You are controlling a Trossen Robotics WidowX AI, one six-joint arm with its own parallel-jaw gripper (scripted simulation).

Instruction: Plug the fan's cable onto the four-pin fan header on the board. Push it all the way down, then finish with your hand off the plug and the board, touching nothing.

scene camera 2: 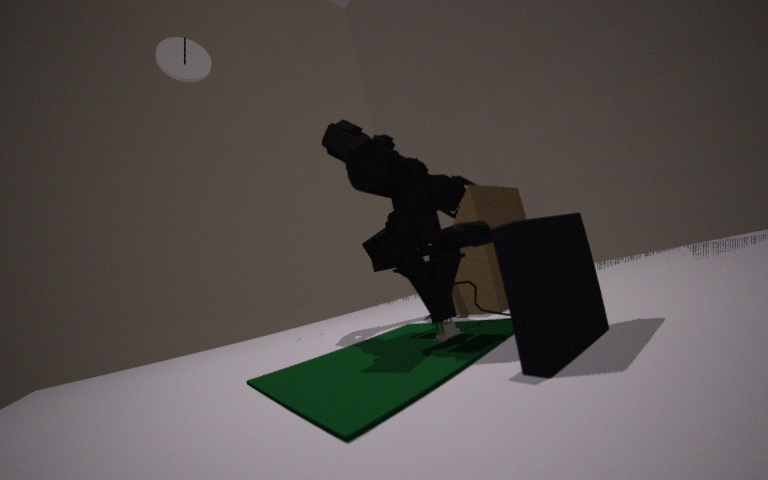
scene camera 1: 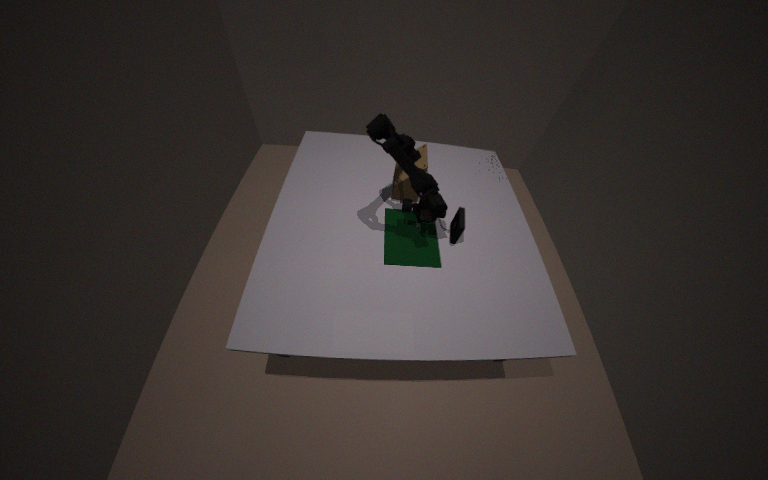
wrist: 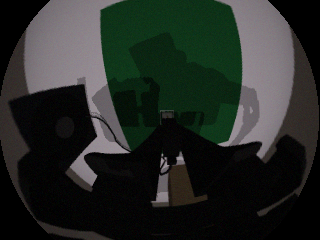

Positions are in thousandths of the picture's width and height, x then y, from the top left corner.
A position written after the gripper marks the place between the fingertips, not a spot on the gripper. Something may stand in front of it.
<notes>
In view: the gripper (scene camera 2: 571, 651), a plug (wrist: 539, 569), a fan (scene camera 2: 722, 622) and a green board (scene camera 2: 452, 818).
The gripper also shows in the wrist view (wrist: 530, 531). The fan is seen too in the wrist view (wrist: 173, 494). The green board is seen too in scene camera 1 (scene camera 1: 528, 509) and in the wrist view (wrist: 595, 269).
</notes>
